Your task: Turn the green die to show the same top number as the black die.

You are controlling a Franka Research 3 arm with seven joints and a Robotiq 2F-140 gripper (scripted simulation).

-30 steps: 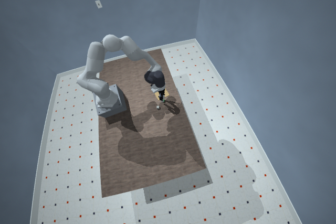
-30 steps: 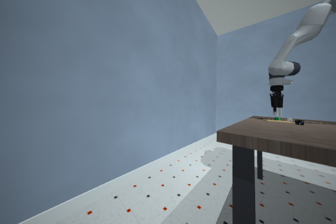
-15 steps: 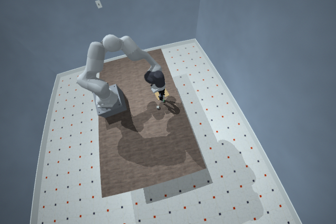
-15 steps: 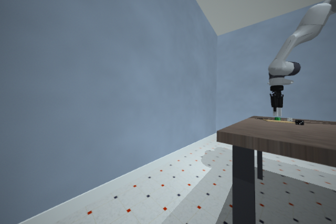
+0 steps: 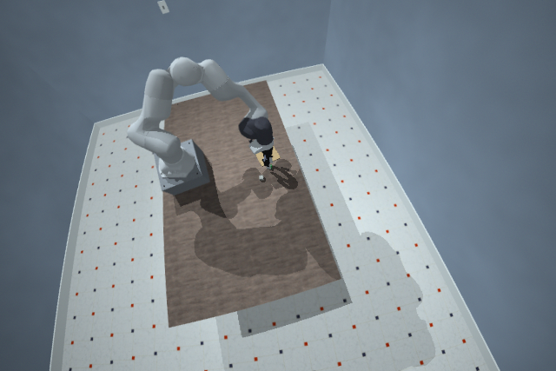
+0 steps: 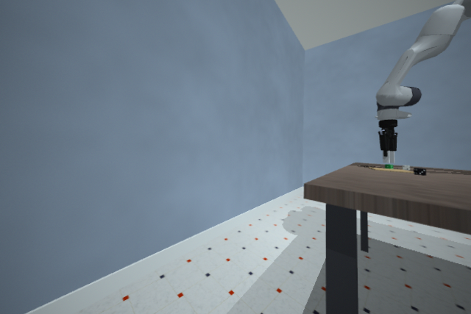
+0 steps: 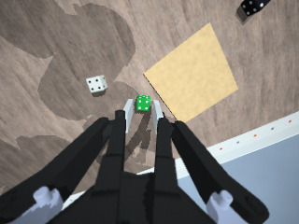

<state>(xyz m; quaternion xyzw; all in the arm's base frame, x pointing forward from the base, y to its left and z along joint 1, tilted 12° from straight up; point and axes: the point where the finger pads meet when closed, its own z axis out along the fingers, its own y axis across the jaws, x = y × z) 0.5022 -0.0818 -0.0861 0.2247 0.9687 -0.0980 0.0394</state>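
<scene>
The green die is 5 cm below my hand. Round my hand: white die (7 cm behind, 6 cm to the right, 5 cm below); tan mat (11 cm to the left, 6 cm below); black die (23 cm to the left, 9 cm behind, 5 cm below).
</scene>
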